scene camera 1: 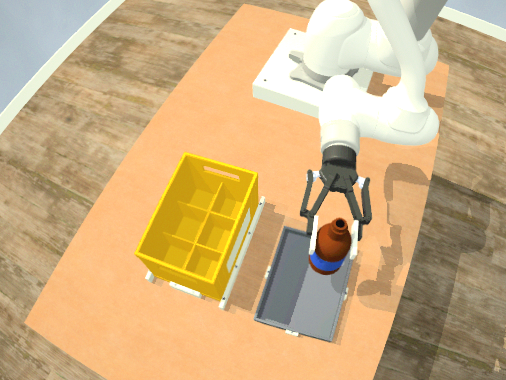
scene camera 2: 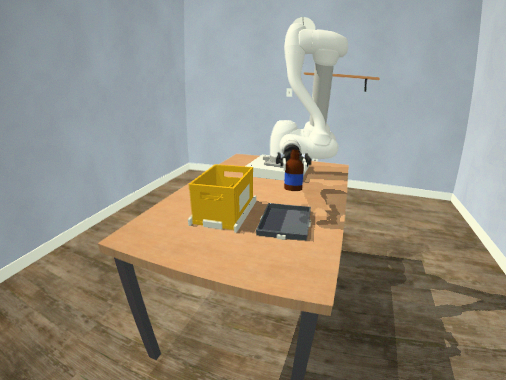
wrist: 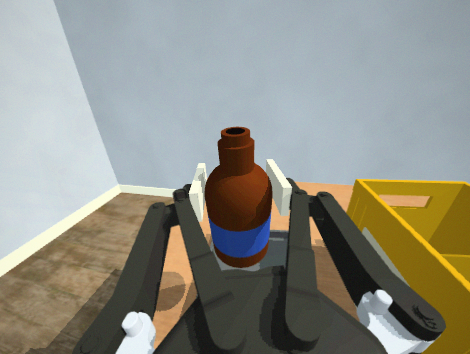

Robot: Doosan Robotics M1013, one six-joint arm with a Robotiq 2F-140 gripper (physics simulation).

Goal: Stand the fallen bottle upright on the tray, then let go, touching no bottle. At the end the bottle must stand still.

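Where they show: gripper, fingertip midpoint: point(scene camera 1: 332, 254) point(scene camera 2: 295, 167) point(wrist: 236, 172); arm's base, link origin: point(scene camera 1: 324, 72).
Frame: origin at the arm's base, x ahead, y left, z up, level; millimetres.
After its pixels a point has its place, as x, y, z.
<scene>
The brown bottle point(scene camera 1: 327, 261) {627, 276, 163} point(scene camera 2: 293, 180) {629, 278, 136} point(wrist: 240, 241) {558, 256, 137} with a blue label is held in the air, neck up; it looks upright or nearly so in scene camera 2. My gripper point(scene camera 1: 333, 242) {618, 279, 185} point(scene camera 2: 294, 166) {618, 279, 185} point(wrist: 236, 172) {618, 279, 185} is shut on the bottle, its white pads on both sides of the upper body. The grey tray point(scene camera 1: 315, 312) {681, 308, -47} point(scene camera 2: 280, 223) {650, 240, -47} point(wrist: 278, 246) {731, 222, -47} lies flat on the table. The bottle's base is apart from the tray, above its end nearest the robot. Part of the tray is hidden behind the bottle and the gripper in the wrist view.
A yellow crate point(scene camera 1: 175, 276) {789, -1, 51} point(scene camera 2: 215, 207) {784, 22, 36} point(wrist: 400, 240) {642, 73, 104} with dividers stands beside the tray, with white strips along its base. The crate's walls are higher than the tray's low rim. The wooden table's point(scene camera 1: 150, 165) {546, -298, -52} point(scene camera 2: 225, 255) {937, 154, -52} long edge runs on the tray's other side.
</scene>
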